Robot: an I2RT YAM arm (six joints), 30 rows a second.
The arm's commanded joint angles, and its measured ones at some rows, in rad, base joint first. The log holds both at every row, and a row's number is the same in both.
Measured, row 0:
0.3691 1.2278 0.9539 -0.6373 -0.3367 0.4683
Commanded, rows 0 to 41:
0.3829 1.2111 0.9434 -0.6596 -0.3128 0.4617
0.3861 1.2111 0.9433 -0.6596 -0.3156 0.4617
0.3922 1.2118 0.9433 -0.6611 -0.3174 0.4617
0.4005 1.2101 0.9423 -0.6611 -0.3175 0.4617
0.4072 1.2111 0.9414 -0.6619 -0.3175 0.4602
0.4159 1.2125 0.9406 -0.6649 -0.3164 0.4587
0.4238 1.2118 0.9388 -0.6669 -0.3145 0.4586
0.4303 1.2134 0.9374 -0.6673 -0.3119 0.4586
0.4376 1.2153 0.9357 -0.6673 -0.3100 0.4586
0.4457 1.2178 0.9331 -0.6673 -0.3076 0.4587
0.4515 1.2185 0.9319 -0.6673 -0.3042 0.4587
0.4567 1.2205 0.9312 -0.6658 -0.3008 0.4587
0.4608 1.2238 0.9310 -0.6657 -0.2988 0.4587
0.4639 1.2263 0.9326 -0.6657 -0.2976 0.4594
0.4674 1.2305 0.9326 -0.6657 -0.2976 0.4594
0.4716 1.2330 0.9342 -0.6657 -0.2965 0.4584
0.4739 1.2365 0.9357 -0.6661 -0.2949 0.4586
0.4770 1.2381 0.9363 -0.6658 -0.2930 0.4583
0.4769 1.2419 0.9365 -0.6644 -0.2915 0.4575
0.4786 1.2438 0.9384 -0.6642 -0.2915 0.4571
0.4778 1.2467 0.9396 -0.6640 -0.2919 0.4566
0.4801 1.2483 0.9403 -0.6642 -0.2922 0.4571
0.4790 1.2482 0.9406 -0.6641 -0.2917 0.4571
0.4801 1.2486 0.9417 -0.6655 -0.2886 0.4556
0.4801 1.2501 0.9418 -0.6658 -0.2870 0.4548
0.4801 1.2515 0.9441 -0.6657 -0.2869 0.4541
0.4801 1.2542 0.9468 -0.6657 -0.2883 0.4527
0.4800 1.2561 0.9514 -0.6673 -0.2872 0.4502
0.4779 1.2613 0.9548 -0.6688 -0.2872 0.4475
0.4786 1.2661 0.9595 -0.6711 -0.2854 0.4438
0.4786 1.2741 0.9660 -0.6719 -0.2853 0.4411
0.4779 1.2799 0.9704 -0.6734 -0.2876 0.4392
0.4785 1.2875 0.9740 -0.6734 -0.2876 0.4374
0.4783 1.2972 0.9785 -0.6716 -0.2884 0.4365
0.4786 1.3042 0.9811 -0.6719 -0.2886 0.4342
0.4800 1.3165 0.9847 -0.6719 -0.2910 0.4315
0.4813 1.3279 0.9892 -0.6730 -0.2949 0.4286
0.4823 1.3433 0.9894 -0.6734 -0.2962 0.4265
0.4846 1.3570 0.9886 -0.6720 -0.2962 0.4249
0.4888 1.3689 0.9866 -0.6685 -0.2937 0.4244
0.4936 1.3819 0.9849 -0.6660 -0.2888 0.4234
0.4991 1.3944 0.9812 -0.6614 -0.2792 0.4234
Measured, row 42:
0.4828 1.3666 0.9630 -0.6449 -0.3099 0.4442
